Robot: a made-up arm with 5 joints.
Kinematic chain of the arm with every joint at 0, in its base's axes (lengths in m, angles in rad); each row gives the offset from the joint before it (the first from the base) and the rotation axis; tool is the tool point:
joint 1: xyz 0 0 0.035 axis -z
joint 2: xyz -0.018 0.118 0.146 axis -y
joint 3: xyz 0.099 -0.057 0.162 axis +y
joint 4: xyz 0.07 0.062 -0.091 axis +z
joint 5: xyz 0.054 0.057 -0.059 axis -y
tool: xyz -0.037 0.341 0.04
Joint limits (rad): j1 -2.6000..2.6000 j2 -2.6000..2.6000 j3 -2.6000..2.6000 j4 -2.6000..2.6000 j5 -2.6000..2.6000
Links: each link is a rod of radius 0.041 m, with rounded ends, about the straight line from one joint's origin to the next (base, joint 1, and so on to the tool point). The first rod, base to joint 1, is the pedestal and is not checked.
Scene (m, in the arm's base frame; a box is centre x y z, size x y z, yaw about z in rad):
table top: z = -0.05
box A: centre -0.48 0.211 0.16 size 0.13 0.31 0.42 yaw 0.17
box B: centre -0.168 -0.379 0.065 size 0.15 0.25 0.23 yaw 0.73
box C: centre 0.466 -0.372 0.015 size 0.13 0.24 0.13 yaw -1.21
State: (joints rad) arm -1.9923 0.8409 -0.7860 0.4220 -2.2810
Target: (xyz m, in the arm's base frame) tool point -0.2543 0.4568 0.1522
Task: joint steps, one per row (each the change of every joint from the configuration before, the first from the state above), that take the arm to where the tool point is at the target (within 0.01 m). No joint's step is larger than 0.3 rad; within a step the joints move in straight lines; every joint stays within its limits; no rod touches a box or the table.
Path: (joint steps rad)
1: 0.0728 0.1028 -0.1352 -0.2843 -0.0638
2: 0.0728 0.1027 -0.1352 -0.2843 -0.0638
3: 0.0728 0.1028 -0.1352 -0.2844 -0.0638
4: 0.0728 0.1027 -0.1352 -0.2843 -0.0638
5: 0.0728 0.1028 -0.1352 -0.2843 -0.0638
6: 0.1328 -0.2396 0.0720 0.2835 0.0008
7: 0.1328 -0.2395 0.0720 0.2836 0.0007
8: 0.1327 -0.2396 0.0720 0.2835 0.0008
9: 0.1328 -0.2395 0.0720 0.2836 0.0007
10: 0.1328 -0.2396 0.0720 0.2835 0.0008
11: 0.1327 -0.2396 0.0720 0.2835 0.0008

